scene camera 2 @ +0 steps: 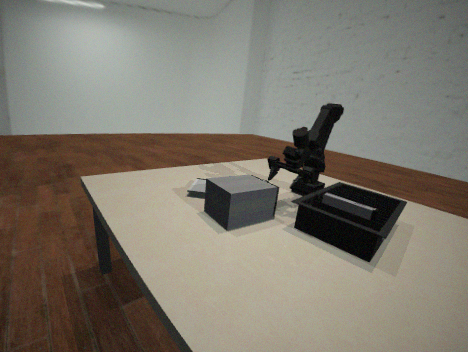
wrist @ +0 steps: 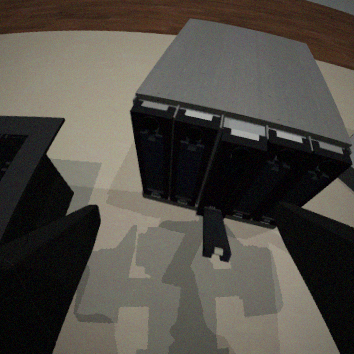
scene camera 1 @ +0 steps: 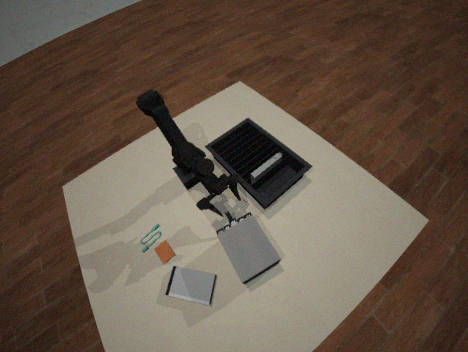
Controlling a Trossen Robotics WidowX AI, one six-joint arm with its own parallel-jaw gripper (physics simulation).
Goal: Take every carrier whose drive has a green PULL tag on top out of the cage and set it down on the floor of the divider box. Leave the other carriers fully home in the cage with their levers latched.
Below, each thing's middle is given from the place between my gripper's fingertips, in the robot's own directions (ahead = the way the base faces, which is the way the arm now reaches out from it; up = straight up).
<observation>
The black divider box (scene camera 2: pixel 361 237) is 230 mm to the left of my hand, 150 mm behind it and 70 mm below it. The rest, counted from my hand: grey notebook-like slab (scene camera 1: pixel 190 285) 290 mm to the right, 130 mm ahead, 90 mm below.
</observation>
